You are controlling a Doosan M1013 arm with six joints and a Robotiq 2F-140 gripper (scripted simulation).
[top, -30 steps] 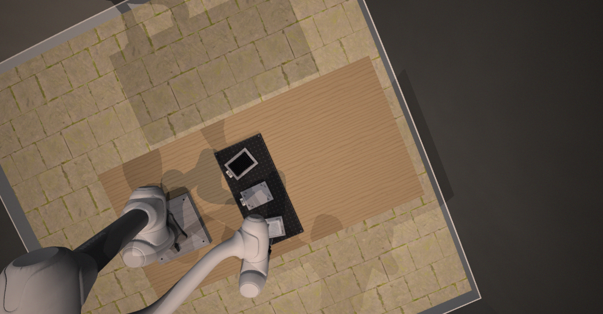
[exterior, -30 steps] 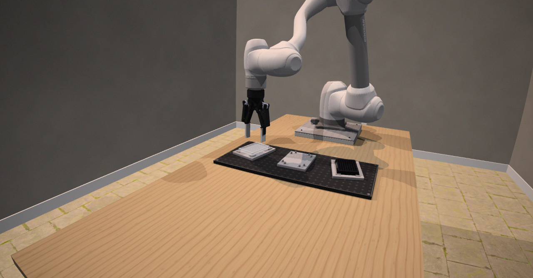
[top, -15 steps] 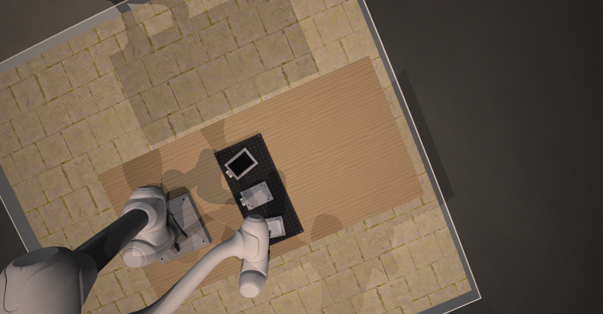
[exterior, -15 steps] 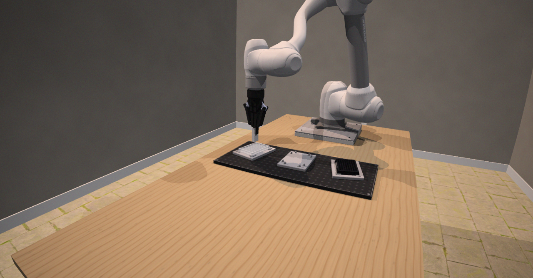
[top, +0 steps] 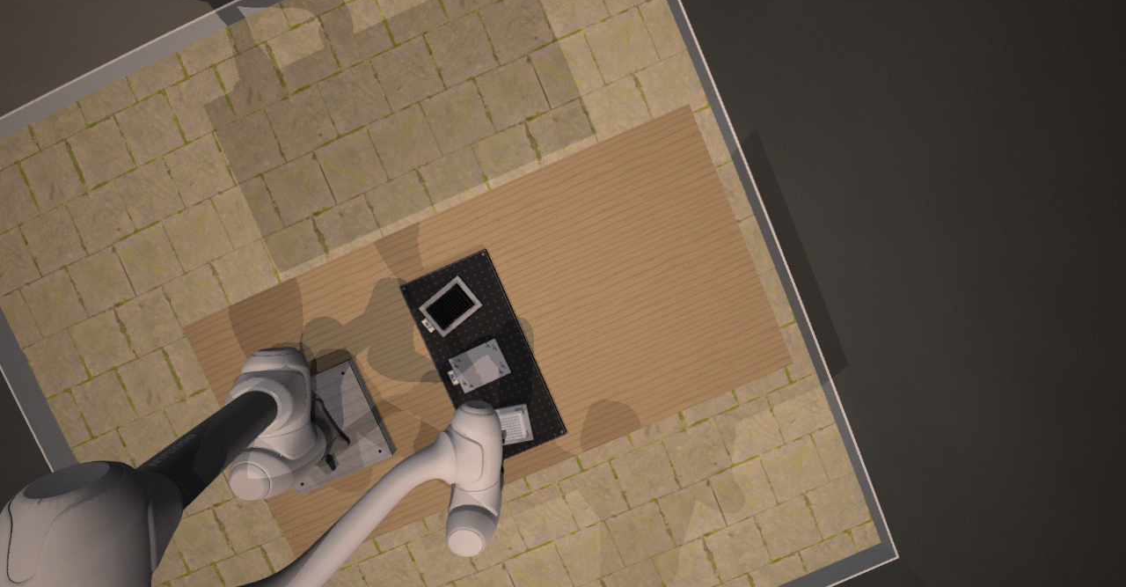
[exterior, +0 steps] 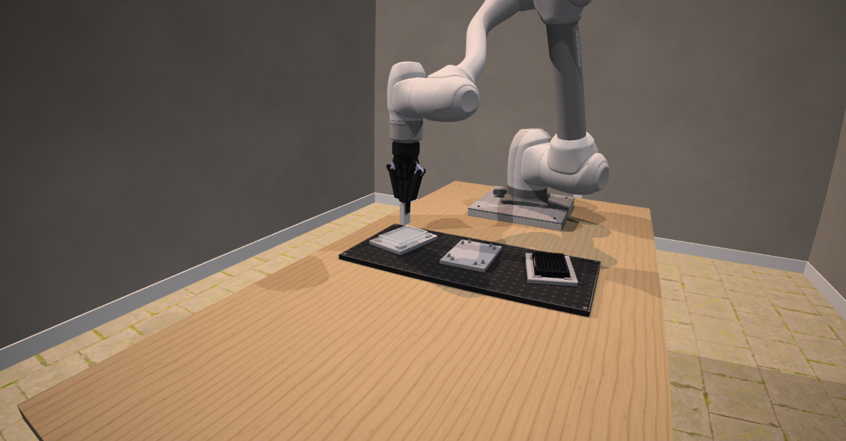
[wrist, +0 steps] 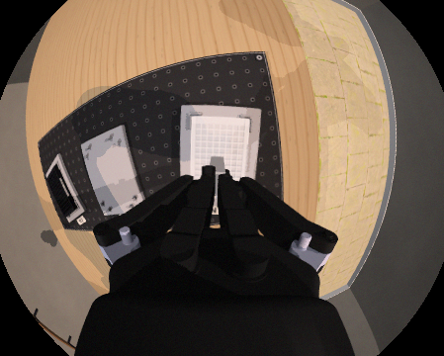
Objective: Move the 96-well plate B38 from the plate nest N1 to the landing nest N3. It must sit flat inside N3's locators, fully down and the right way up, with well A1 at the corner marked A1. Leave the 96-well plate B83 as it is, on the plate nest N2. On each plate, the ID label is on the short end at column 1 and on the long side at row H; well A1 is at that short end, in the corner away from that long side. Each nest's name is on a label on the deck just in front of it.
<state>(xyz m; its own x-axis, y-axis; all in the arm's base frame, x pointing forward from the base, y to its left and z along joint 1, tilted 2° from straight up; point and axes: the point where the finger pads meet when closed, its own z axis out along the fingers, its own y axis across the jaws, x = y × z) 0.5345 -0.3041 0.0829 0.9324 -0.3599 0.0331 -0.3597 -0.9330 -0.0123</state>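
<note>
The white 96-well plate B38 is 70 mm below my hand. Also, from my hand: landing nest N3 (210 mm to the left, 80 mm below, 40 mm ahead); N1 label (90 mm below, 90 mm behind, 30 mm to the left); plate nest N1 (80 mm below).
</note>
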